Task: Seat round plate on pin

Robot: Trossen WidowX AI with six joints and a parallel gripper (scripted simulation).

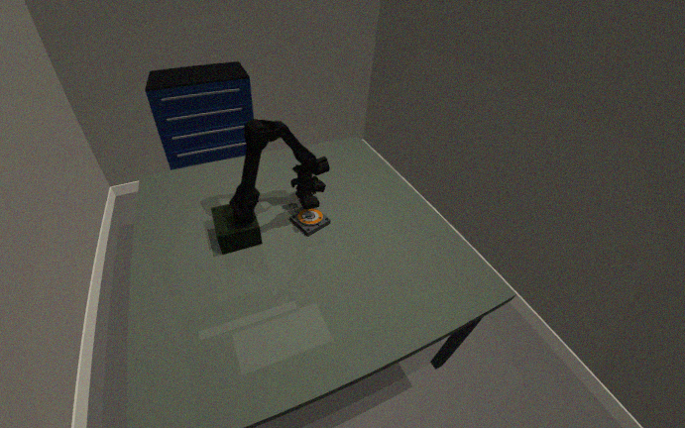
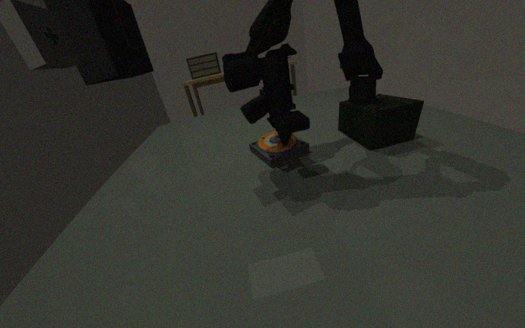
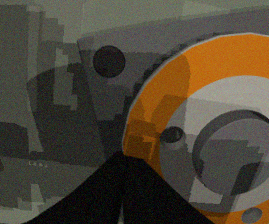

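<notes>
Right now the round plate is 1 cm ahead of my gripper tip and 3 cm to the right of it.
</notes>
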